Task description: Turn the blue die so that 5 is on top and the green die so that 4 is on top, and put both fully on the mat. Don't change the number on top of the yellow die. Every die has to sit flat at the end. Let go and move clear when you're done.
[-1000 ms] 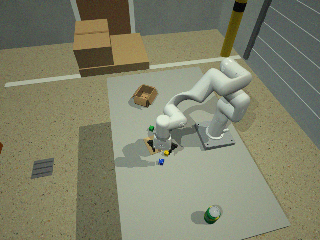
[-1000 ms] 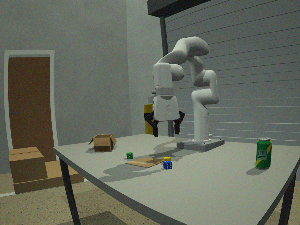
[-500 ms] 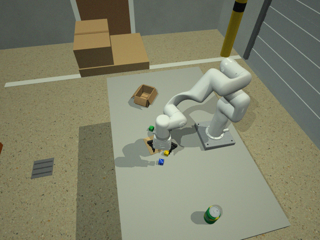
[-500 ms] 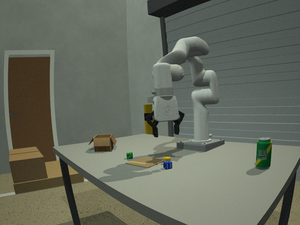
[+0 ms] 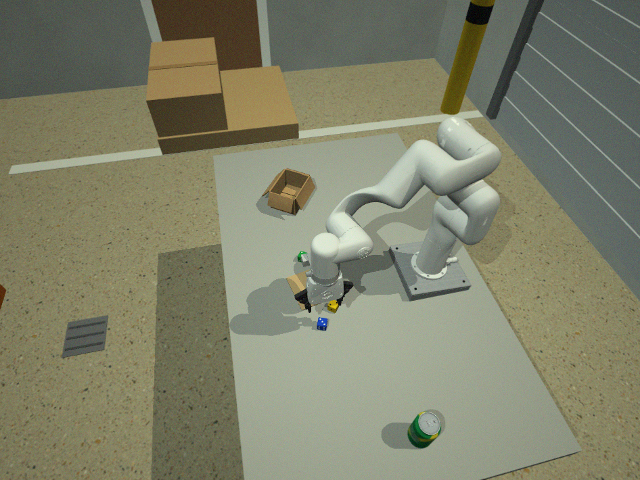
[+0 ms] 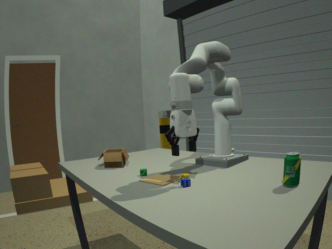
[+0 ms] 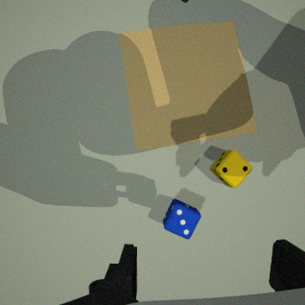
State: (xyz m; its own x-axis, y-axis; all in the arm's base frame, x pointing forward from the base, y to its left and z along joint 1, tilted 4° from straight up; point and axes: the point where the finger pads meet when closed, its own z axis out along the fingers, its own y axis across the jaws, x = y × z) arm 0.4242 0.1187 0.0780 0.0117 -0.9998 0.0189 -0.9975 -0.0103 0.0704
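Now: the blue die 130 mm below my hand. The rest, counted from my hand: green die (270 mm to the right, 130 mm below); yellow die (50 mm behind, 50 mm to the right, 130 mm below); cardboard mat (10 mm behind, 150 mm to the right, 140 mm below).
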